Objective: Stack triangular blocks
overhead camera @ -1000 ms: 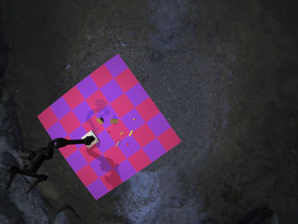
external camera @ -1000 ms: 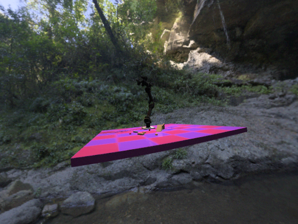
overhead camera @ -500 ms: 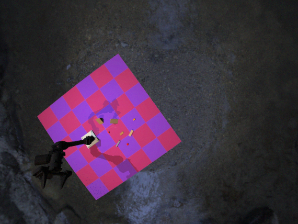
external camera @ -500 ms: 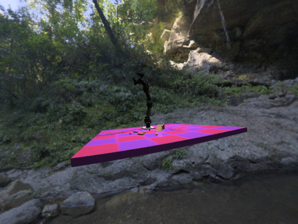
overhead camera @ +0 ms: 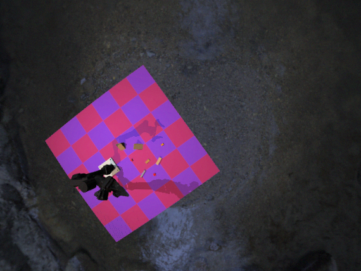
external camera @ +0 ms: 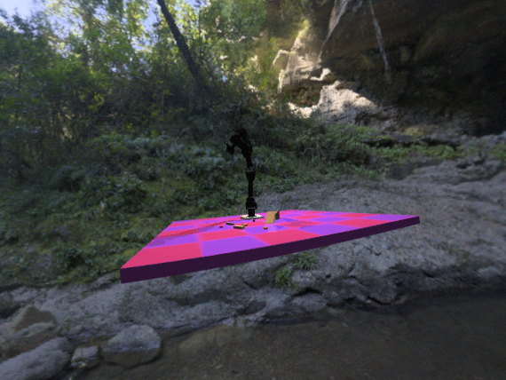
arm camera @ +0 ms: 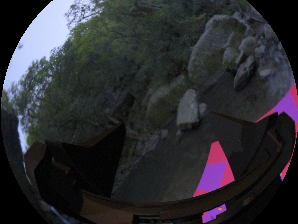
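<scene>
My gripper tip is now 56 cm above the triangular block, 24 cm to the right of it and 4 cm short of it. The rest, counted from my gripper tip: orange piece 57 cm below, 23 cm ahead, 9 cm to the left; red bit 57 cm below, 8 cm to the right, 2 cm behind; grey stick 57 cm below, 10 cm behind.
</scene>
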